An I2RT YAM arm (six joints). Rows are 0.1 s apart.
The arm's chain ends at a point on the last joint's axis. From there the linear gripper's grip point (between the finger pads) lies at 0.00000 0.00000 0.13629 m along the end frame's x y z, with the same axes.
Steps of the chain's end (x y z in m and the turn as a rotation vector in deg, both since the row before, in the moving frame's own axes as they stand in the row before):
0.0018, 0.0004, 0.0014, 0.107, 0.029, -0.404
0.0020, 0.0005, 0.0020, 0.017, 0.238, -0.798
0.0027, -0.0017, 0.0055, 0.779, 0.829, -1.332
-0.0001, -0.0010, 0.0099, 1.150, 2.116, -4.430
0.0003, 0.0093, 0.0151, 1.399, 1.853, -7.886
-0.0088, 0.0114, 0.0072, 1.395, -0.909, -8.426
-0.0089, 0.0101, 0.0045, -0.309, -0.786, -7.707
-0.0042, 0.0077, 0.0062, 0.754, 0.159, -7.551
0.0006, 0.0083, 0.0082, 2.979, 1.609, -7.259
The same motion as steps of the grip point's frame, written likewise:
0.0019, 0.0001, 0.0014, 0.107, 0.029, -0.404
0.0026, 0.0005, 0.0020, 0.017, 0.238, -0.798
0.0047, -0.0036, 0.0055, 0.779, 0.829, -1.332
0.0048, -0.0039, 0.0098, 1.150, 2.116, -4.430
0.0045, 0.0057, 0.0150, 1.399, 1.853, -7.886
-0.0112, 0.0083, 0.0071, 1.395, -0.909, -8.426
-0.0107, 0.0110, 0.0045, -0.309, -0.786, -7.707
-0.0039, 0.0059, 0.0062, 0.754, 0.159, -7.551
0.0040, 0.0010, 0.0080, 2.979, 1.609, -7.259

